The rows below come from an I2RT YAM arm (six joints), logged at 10 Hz.
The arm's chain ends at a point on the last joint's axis. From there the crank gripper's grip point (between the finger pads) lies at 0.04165 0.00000 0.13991 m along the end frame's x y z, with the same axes.
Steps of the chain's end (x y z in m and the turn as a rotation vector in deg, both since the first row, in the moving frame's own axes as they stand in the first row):
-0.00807, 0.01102, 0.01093, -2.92, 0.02, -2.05
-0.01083, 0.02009, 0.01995, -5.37, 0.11, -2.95
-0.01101, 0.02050, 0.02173, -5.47, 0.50, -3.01
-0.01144, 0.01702, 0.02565, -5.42, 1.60, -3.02
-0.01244, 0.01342, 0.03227, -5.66, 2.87, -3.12
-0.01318, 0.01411, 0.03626, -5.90, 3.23, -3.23
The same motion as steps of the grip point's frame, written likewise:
-0.00792, 0.01666, 0.01077, -2.92, 0.02, -2.05
-0.01028, 0.03103, 0.01936, -5.37, 0.11, -2.95
-0.00950, 0.03160, 0.02083, -5.47, 0.50, -3.01
-0.00727, 0.02788, 0.02391, -5.42, 1.60, -3.02
-0.00519, 0.02465, 0.02944, -5.66, 2.87, -3.12
-0.00504, 0.02579, 0.03308, -5.90, 3.23, -3.23

